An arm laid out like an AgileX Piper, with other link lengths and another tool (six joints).
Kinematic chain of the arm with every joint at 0, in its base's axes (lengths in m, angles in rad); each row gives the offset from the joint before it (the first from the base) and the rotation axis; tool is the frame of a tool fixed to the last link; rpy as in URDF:
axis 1: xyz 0 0 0.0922 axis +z
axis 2: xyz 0 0 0 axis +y
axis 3: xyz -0.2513 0 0.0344 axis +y
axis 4: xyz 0.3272 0 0.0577 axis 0.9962 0 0.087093
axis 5: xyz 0 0 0 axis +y
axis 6: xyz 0.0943 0 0.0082 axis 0.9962 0 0.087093
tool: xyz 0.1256 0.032 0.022 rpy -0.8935 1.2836 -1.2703
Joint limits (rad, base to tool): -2.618..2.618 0..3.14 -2.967..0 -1.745..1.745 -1.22..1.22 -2.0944..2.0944
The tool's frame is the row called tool.
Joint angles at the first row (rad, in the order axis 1, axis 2, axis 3, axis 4, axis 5, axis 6):
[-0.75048, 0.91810, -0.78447, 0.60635, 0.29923, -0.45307]
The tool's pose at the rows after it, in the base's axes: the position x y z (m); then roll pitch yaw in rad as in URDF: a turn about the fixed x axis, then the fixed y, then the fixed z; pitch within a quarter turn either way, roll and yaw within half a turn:
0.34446, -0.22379, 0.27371, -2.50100, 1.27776, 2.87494
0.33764, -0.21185, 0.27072, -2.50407, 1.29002, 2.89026
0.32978, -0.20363, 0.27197, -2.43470, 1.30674, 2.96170
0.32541, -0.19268, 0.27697, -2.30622, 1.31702, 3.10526
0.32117, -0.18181, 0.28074, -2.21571, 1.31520, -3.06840
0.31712, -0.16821, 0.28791, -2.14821, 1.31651, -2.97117
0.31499, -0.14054, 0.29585, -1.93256, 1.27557, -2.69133
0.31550, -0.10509, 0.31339, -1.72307, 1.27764, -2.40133
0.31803, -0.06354, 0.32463, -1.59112, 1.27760, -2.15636
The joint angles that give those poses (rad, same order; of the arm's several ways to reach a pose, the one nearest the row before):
[-0.75048, 0.87255, -0.73515, 0.68310, 0.30150, -0.52385]
[-0.75046, 0.81486, -0.68507, 0.73892, 0.31147, -0.57643]
[-0.75047, 0.75712, -0.64456, 0.75531, 0.30956, -0.60172]
[-0.73969, 0.70805, -0.62211, 0.75619, 0.31441, -0.62410]
[-0.73172, 0.66401, -0.60774, 0.73851, 0.33538, -0.62406]
[-0.72364, 0.61884, -0.60316, 0.72954, 0.37167, -0.62411]
[-0.67205, 0.55701, -0.60134, 0.66643, 0.41384, -0.62419]
[-0.58104, 0.49739, -0.60135, 0.64759, 0.41628, -0.62414]
[-0.46436, 0.46020, -0.60134, 0.64754, 0.41811, -0.63120]

